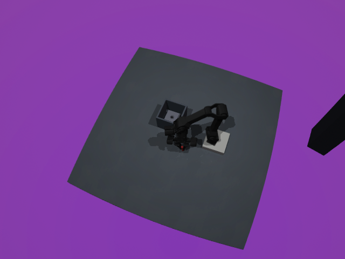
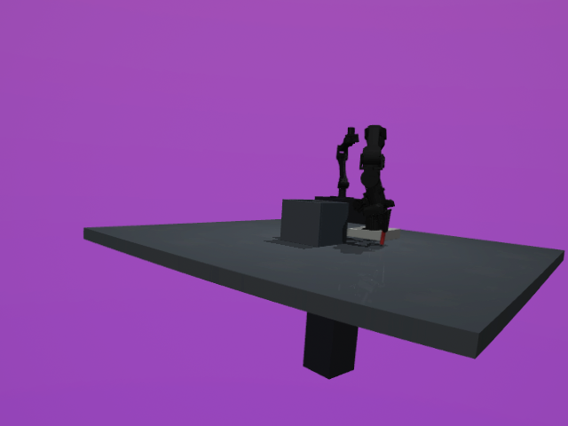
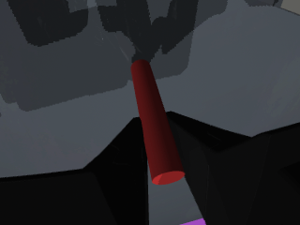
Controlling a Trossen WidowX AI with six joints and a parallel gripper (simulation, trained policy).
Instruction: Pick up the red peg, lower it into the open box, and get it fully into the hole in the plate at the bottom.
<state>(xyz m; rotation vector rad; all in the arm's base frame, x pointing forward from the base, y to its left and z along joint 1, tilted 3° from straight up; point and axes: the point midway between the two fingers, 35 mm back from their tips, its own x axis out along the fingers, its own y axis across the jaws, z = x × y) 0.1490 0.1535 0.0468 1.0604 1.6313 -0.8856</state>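
Right now my gripper tip is 170 mm short of the grey plate and 170 mm to the left of it. From my gripper tip the other things lie so: red peg: 10 mm to the right.
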